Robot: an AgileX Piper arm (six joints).
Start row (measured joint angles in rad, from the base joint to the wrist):
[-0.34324 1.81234 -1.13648 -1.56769 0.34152 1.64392]
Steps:
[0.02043 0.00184 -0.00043 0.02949 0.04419 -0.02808]
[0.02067 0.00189 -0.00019 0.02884 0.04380 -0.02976]
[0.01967 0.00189 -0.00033 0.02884 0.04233 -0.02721]
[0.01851 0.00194 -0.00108 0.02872 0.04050 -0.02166]
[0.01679 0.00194 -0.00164 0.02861 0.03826 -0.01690]
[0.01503 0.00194 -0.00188 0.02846 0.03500 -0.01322]
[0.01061 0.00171 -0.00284 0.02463 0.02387 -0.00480]
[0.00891 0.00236 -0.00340 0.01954 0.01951 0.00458]
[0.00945 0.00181 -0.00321 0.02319 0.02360 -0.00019]
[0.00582 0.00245 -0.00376 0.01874 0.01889 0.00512]
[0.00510 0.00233 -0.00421 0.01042 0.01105 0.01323]
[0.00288 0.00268 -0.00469 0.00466 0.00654 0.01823]
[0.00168 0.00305 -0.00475 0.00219 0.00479 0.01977]
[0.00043 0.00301 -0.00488 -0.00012 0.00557 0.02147]
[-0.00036 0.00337 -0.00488 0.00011 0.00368 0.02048]
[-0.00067 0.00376 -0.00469 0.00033 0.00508 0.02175]
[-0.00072 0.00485 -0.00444 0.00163 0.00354 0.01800]
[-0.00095 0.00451 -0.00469 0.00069 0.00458 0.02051]
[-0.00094 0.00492 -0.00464 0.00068 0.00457 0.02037]
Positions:
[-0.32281 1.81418 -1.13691 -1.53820 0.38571 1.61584]
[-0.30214 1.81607 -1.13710 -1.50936 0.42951 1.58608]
[-0.28247 1.81796 -1.13743 -1.48052 0.47184 1.55887]
[-0.26396 1.81990 -1.13851 -1.45180 0.51234 1.53721]
[-0.24717 1.82184 -1.14015 -1.42319 0.55060 1.52031]
[-0.23214 1.82378 -1.14203 -1.39473 0.58560 1.50709]
[-0.22153 1.82549 -1.14487 -1.37010 0.60947 1.50229]
[-0.21262 1.82785 -1.14827 -1.35056 0.62898 1.50687]
[-0.20317 1.82966 -1.15148 -1.32737 0.65258 1.50668]
[-0.19735 1.83211 -1.15524 -1.30863 0.67147 1.51180]
[-0.19225 1.83444 -1.15945 -1.29821 0.68252 1.52503]
[-0.18937 1.83712 -1.16414 -1.29355 0.68906 1.54326]
[-0.18769 1.84017 -1.16889 -1.29136 0.69385 1.56303]
[-0.18726 1.84318 -1.17377 -1.29148 0.69942 1.58450]
[-0.18762 1.84655 -1.17865 -1.29137 0.70310 1.60498]
[-0.18829 1.85031 -1.18334 -1.29104 0.70818 1.62673]
[-0.18901 1.85516 -1.18778 -1.28941 0.71172 1.64473]
[-0.18996 1.85967 -1.19247 -1.28872 0.71630 1.66524]
[-0.19090 1.86459 -1.19711 -1.28804 0.72087 1.68561]

